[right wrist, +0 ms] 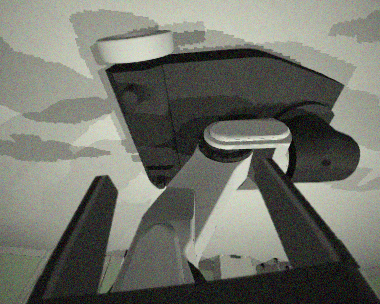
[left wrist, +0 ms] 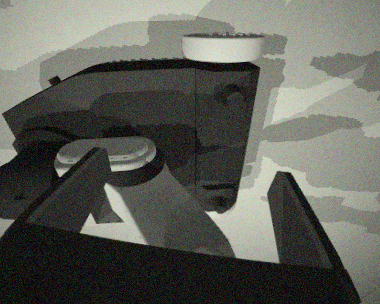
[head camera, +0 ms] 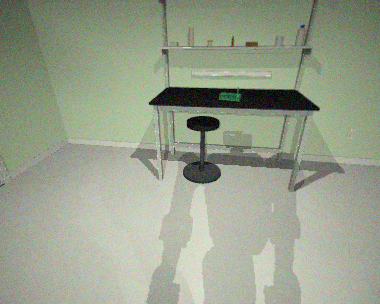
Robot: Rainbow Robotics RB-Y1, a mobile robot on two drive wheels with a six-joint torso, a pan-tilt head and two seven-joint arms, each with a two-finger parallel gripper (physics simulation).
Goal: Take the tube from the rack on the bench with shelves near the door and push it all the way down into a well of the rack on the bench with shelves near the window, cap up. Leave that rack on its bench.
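Places are measured from the robot's base along level axes (x right, y ahead, z up), in millimetres.
Pixels of known places: left gripper, between the fingertips: [left wrist: 188, 171]; right gripper, between the fingertips: [right wrist: 186, 175].
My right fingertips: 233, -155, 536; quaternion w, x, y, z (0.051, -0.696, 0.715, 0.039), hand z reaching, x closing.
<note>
Behind a point stands the place of what it marks, as x, y, z.
A green rack [head camera: 229, 97] @(415, 2055, 944) stands on the black top of a bench with shelves [head camera: 270, 100] @(811, 2038, 915) in the head view, a little right of the middle of the view. A thin green upright thing [head camera: 238, 91] @(501, 2072, 997), perhaps the tube, rises at the rack's right end; it is too small to tell its cap. Neither door nor window shows in the head view. My left gripper [left wrist: 188, 171] @(-241, -120, 540) is open, with no object between its fingers. My right gripper [right wrist: 186, 175] @(233, -155, 536) is open, with no object between its fingers. Both are far from the rack, over the floor beside my own base.
A black round stool [head camera: 203, 123] @(172, 2109, 661) stands at the bench's front, left of the rack. A shelf [head camera: 220, 48] @(341, 2351, 1360) above the bench holds several small bottles and boxes. A wall runs along the left. Floor lies between me and the bench. My dark base [left wrist: 150, 107] @(-138, -186, 169) [right wrist: 215, 80] @(178, -209, 169) shows in both wrist views.
</note>
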